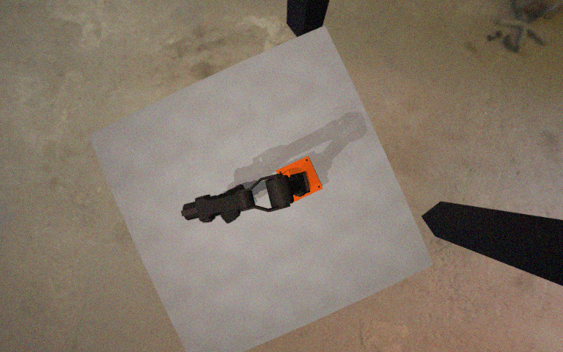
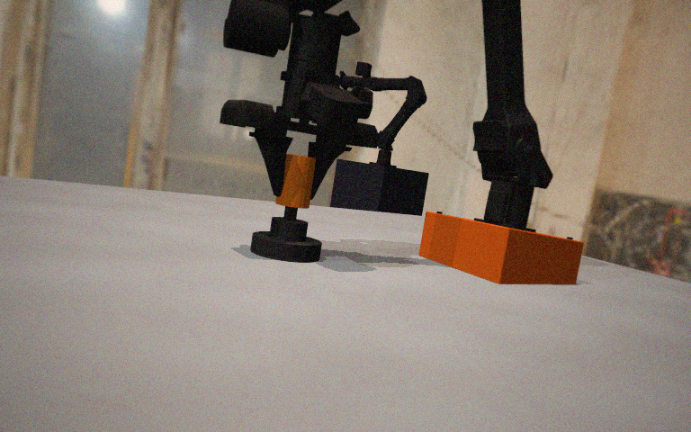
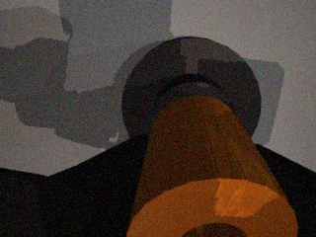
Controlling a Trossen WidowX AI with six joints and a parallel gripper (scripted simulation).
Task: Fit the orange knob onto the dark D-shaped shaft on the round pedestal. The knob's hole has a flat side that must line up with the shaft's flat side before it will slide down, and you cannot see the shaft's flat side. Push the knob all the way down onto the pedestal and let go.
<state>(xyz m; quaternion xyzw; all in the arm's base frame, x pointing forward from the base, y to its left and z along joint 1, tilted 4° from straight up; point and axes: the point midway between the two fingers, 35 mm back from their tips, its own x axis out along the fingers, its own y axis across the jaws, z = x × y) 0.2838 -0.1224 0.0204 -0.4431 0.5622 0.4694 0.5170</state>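
My gripper tip is now 2 cm below the orange knob. The rest, counted from my gripper tip: dark round pedestal: 4 cm below.
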